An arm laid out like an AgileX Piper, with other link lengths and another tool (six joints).
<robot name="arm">
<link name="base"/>
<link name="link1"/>
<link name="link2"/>
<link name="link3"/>
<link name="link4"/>
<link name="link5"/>
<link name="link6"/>
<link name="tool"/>
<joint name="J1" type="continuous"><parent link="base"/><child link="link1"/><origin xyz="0 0 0.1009" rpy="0 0 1.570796"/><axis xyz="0 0 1"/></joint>
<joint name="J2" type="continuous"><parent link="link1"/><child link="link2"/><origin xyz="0 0 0" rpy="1.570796 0 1.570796"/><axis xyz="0 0 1"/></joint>
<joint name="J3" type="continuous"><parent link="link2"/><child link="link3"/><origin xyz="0.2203 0.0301 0" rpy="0 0 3.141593"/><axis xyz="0 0 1"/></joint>
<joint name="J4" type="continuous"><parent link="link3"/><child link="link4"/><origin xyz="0.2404 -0.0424 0" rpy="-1.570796 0 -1.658"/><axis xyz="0 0 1"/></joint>
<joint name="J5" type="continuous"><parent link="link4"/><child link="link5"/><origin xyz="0 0 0" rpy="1.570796 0 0"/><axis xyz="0 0 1"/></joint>
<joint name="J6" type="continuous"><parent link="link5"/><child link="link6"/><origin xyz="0 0.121 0" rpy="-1.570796 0 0"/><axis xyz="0 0 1"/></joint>
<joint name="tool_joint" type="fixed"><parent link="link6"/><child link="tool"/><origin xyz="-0.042 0.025 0.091" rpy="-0.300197 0 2.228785"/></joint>
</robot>
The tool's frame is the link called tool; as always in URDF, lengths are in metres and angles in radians. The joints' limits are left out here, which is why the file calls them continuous.
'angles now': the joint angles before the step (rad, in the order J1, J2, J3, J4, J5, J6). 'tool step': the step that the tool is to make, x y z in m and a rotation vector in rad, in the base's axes. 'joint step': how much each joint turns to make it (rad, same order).
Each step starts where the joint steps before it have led.
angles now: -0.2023 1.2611 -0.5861 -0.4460 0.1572 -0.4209
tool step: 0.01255 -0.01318 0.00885 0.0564 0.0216 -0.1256
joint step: 0.0000 0.0956 -0.1611 -0.0194 0.1233 0.1320
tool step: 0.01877 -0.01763 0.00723 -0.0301 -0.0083 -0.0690
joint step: 0.0000 0.1085 -0.1199 -0.1975 0.0373 0.2169
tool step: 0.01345 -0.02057 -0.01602 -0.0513 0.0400 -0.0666
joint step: -0.0012 0.1576 -0.0935 -0.2616 0.0370 0.2598
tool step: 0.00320 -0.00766 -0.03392 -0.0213 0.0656 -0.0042
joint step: -0.0047 0.1305 -0.0194 -0.1762 -0.0104 0.1577
